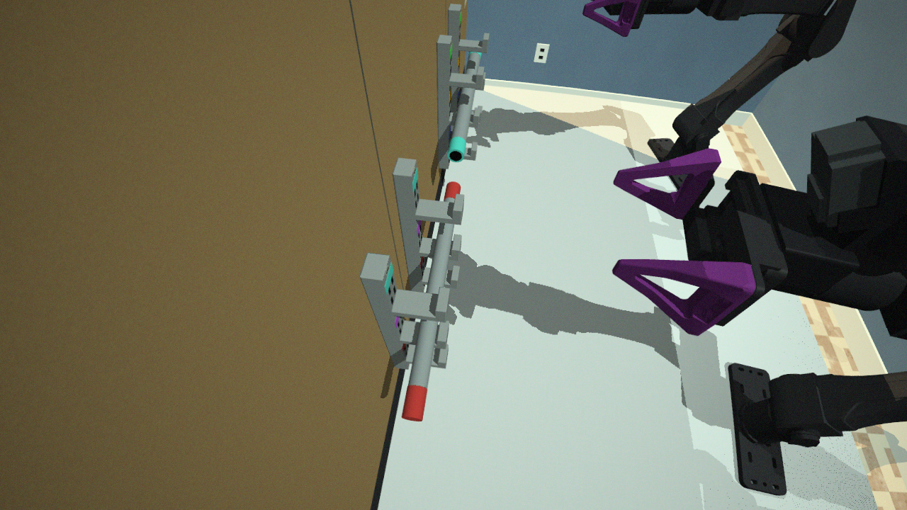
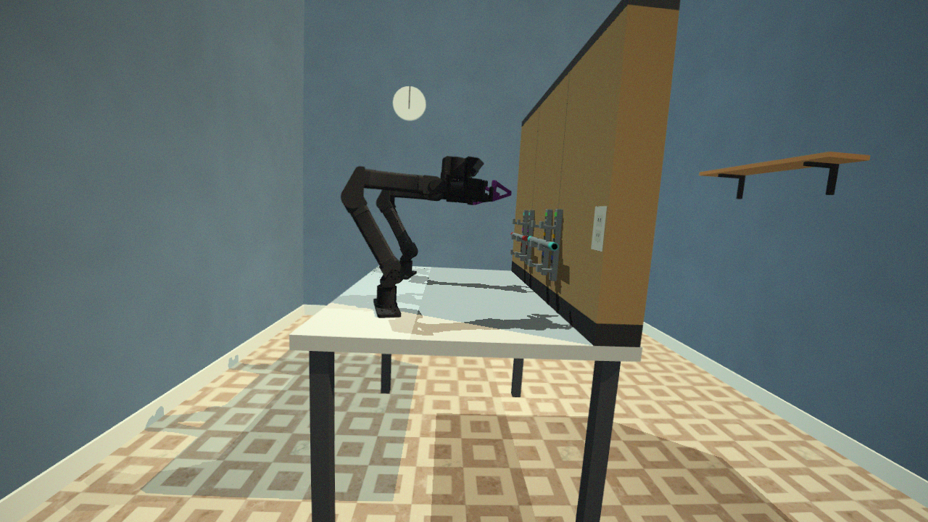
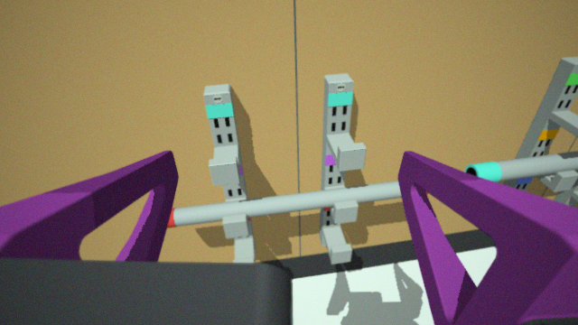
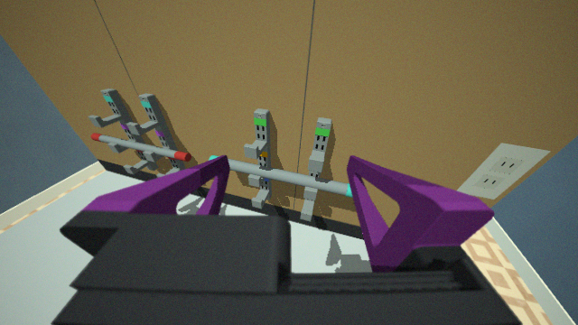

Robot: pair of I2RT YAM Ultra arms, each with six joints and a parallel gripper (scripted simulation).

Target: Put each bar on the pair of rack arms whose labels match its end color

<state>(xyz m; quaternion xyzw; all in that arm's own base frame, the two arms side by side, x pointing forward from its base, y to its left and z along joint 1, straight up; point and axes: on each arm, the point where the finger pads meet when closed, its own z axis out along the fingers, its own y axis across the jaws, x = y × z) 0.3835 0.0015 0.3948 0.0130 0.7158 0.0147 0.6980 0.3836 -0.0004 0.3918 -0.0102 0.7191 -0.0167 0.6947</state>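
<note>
Right now the red-ended bar is 160 mm ahead of my left hand, 20 mm to the right of it and 170 mm below it. The rest, counted from my left hand: white wall socket 190 mm ahead, 790 mm to the right, 90 mm below; then brown wall panel 260 mm ahead, 240 mm to the right, 30 mm above; then cyan-ended bar 150 mm ahead, 410 mm to the right, 160 mm below.
</note>
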